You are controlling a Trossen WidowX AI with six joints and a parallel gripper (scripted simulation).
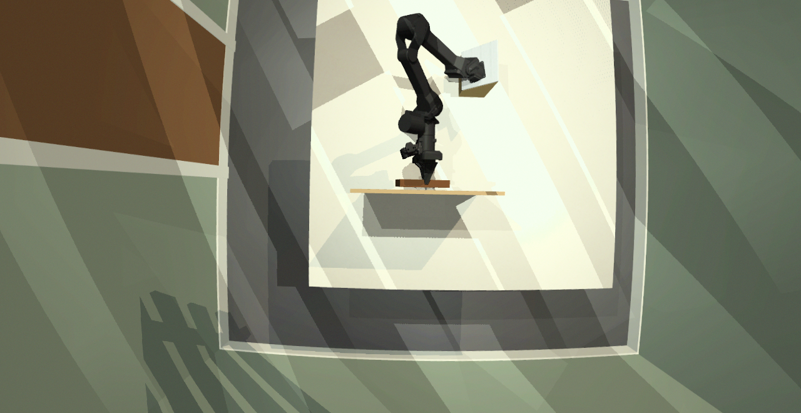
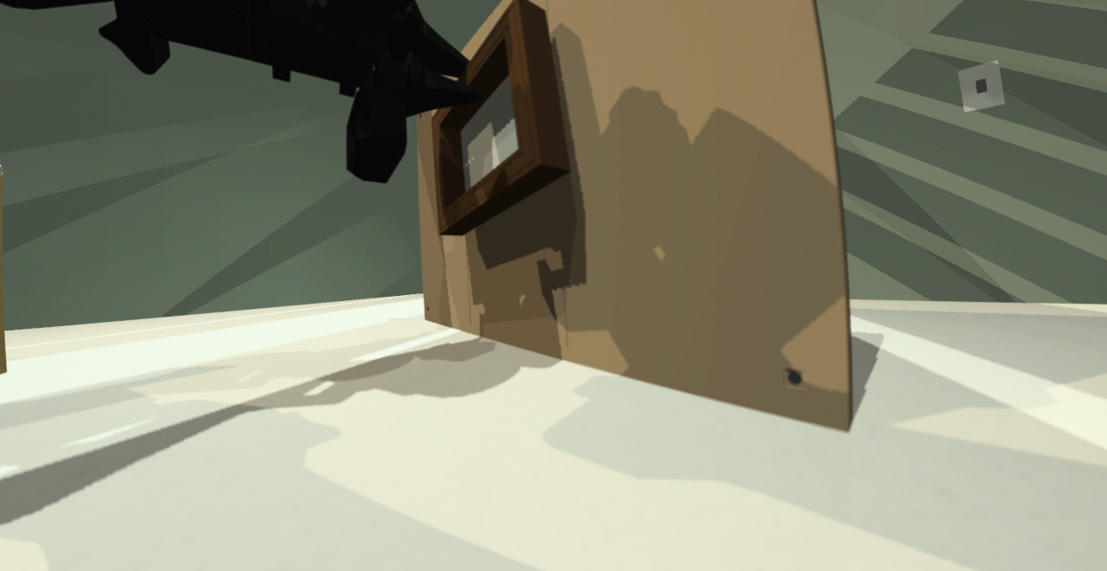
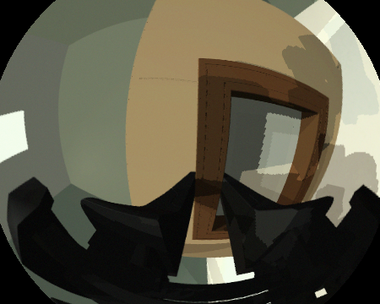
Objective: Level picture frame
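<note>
Now: the picture frame 5 cm below my gripper tip and 1 cm to the right of it. From my gripper tip the other things lie so: tan wall panel: 7 cm below, 2 cm ahead.
</note>
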